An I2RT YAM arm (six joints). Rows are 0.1 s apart.
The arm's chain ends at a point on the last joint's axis. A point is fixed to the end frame.
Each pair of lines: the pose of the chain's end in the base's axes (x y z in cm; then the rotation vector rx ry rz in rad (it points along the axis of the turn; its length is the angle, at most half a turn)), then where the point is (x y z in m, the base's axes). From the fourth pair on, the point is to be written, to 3 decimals.
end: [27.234, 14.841, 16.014, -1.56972, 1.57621, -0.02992]
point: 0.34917 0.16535 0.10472
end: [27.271, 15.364, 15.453, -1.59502, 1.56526, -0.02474]
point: 0.34899 0.17151 0.09864
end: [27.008, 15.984, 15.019, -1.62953, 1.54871, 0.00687]
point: 0.34470 0.18037 0.09299
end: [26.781, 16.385, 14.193, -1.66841, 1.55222, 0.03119]
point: 0.340 0.185 0.082
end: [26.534, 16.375, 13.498, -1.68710, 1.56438, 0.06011]
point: 0.336 0.186 0.073
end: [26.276, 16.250, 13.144, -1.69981, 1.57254, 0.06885]
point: 0.332 0.185 0.069
